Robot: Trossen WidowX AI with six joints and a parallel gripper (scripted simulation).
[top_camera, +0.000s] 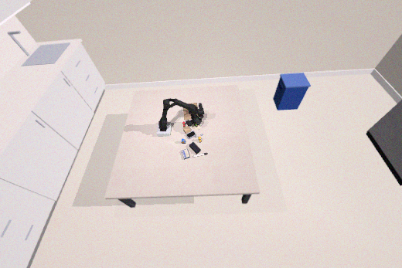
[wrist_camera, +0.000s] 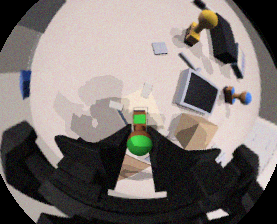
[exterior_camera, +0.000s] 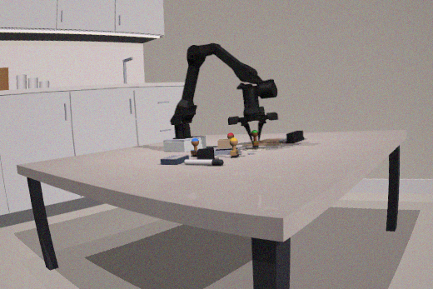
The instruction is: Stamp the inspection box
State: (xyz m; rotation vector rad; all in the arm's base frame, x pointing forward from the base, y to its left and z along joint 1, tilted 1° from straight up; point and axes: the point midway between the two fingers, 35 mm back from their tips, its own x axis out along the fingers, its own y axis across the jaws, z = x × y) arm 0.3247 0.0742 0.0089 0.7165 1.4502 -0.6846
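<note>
My gripper tip is now 30 mm above the pale card. Also, from my gripper tip: ink pad 40 mm behind, 120 mm to the right, 20 mm below; green-knobbed stamp right at my gripper tip; red-knobbed stamp 120 mm behind, 10 mm below.
</note>
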